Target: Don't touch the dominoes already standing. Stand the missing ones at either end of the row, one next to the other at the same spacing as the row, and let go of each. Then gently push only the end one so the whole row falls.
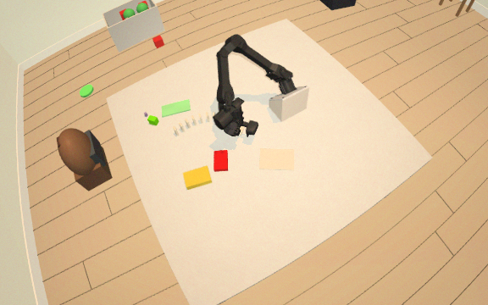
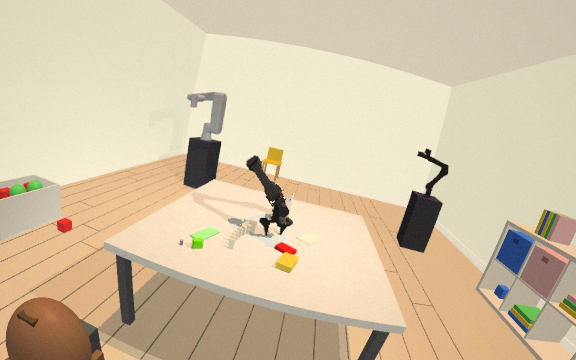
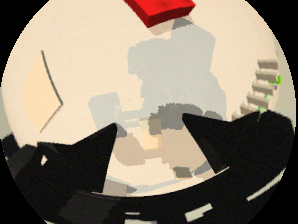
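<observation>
The beige pad is 20 cm to the left of my gripper tip and 10 cm behind it. Round my gripper tip: green flat tile 29 cm to the right, 24 cm ahead; red block 13 cm ahead, 11 cm to the left, 1 cm above; yellow block 25 cm ahead, 15 cm to the left, 1 cm above.
</observation>
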